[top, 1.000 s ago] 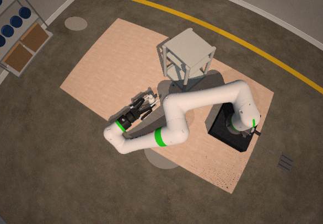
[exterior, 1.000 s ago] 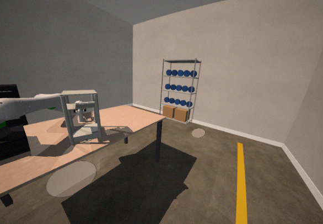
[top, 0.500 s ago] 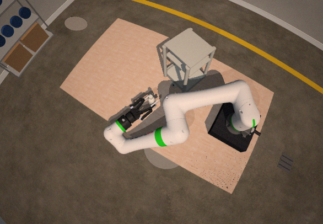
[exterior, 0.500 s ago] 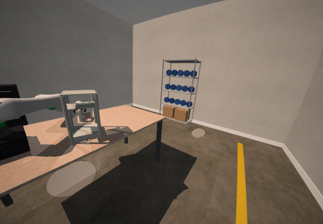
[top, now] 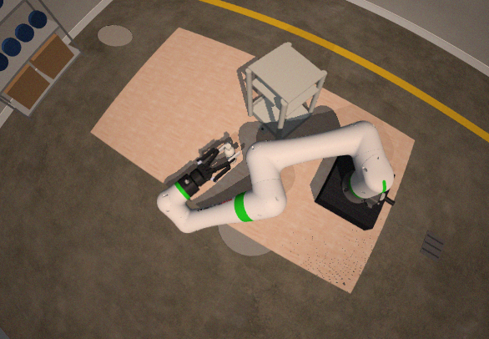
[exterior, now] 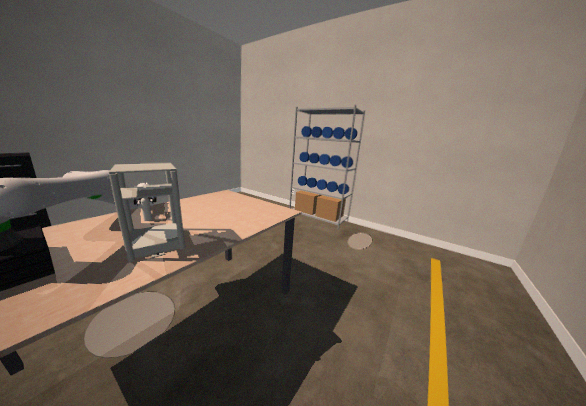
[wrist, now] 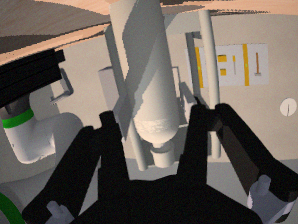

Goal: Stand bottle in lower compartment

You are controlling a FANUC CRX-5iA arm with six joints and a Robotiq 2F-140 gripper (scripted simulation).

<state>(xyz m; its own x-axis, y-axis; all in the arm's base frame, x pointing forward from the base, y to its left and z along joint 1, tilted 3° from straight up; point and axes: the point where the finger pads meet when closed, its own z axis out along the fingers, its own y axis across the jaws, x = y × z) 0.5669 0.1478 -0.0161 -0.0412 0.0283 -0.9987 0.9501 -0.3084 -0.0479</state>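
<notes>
Right now my hand is 10 mm below the pale bottle. The rest, counted from my hand: grey shelving unit 330 mm to the right, 80 mm behind, 80 mm above.
</notes>
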